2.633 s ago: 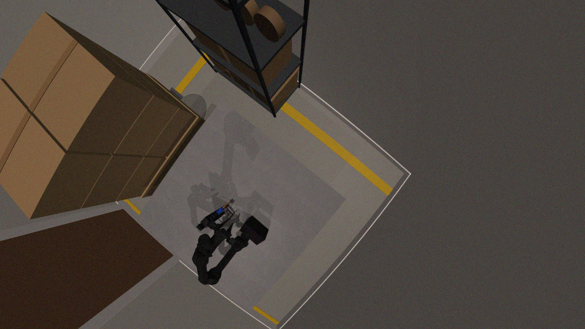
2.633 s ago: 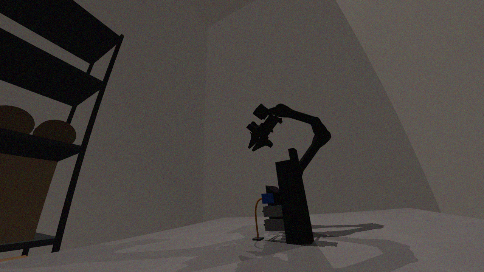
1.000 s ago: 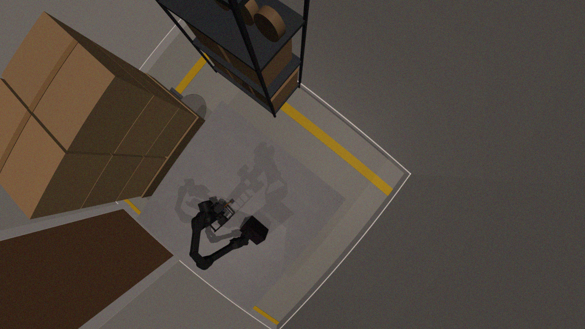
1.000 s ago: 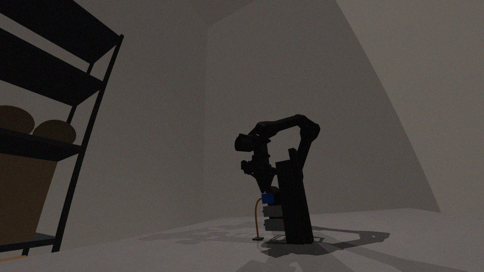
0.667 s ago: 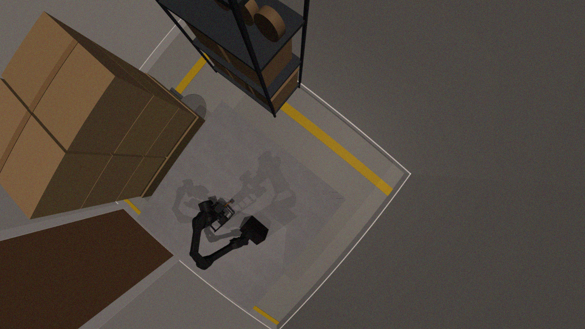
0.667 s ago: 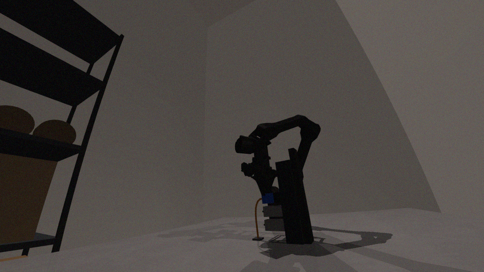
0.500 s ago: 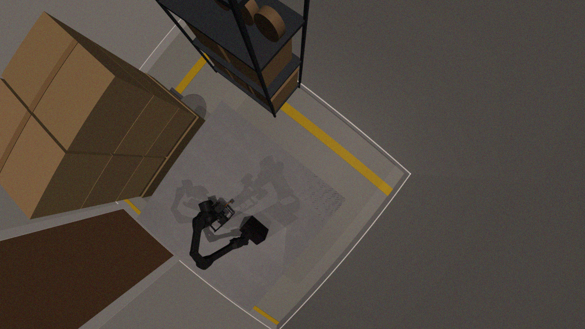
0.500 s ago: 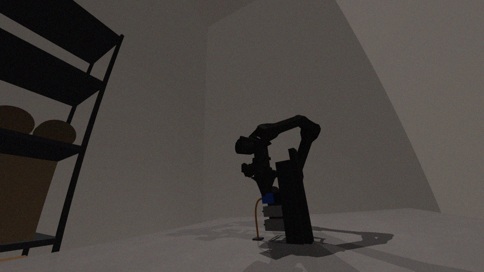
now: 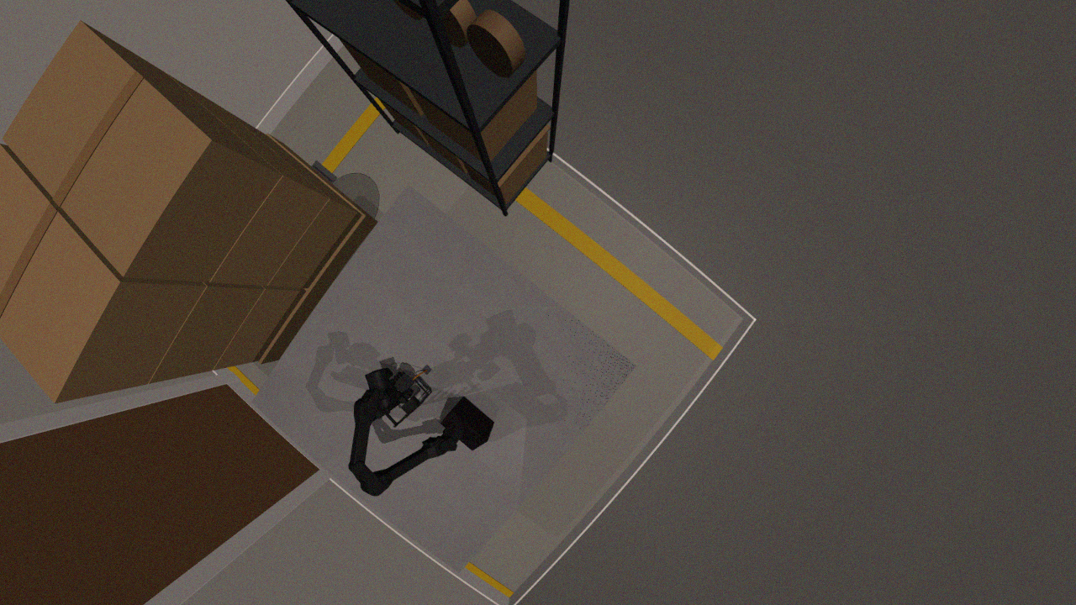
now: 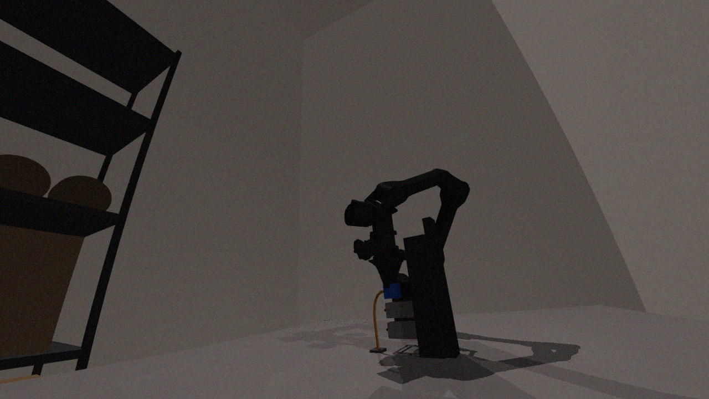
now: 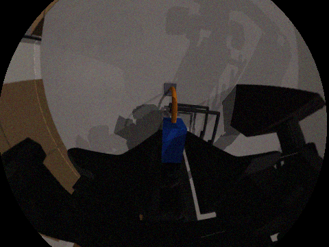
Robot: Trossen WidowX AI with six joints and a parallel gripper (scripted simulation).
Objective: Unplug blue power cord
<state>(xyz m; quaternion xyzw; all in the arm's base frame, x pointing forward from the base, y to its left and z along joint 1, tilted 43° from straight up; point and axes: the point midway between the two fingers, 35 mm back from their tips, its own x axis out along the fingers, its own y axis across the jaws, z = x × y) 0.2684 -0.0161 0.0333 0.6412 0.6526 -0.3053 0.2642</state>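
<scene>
The blue plug is 3 cm to the left of my gripper tip. From my gripper tip the other things lie so: power strip: 10 cm to the left, 2 cm below.
</scene>
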